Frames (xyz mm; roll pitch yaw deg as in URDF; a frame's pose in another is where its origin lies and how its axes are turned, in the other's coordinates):
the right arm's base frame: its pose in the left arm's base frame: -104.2 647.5 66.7 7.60 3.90 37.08
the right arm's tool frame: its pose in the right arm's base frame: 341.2 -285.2 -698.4 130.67 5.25 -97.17
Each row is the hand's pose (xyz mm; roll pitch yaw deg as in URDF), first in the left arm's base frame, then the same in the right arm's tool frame.
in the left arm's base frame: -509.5 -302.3 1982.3 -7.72 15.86 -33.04
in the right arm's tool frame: -89.0 2858.9 -666.9 -143.81 18.46 -20.66
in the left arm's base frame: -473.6 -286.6 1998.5 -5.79 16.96 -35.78
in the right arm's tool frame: -88.9 2849.6 -708.2 -140.76 15.83 -19.51
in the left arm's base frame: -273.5 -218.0 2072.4 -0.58 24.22 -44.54
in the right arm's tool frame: -68.8 2792.9 -924.1 -132.39 4.89 -19.13
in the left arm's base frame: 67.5 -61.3 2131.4 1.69 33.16 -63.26
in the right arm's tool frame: -54.4 2625.8 -1264.9 -121.27 -13.53 -16.20
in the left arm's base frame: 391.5 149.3 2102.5 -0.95 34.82 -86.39
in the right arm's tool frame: -75.4 2372.9 -1557.8 -113.99 -31.23 -8.07
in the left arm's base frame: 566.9 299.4 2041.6 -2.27 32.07 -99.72
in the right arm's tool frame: -108.0 2184.5 -1700.8 -112.78 -40.56 0.15
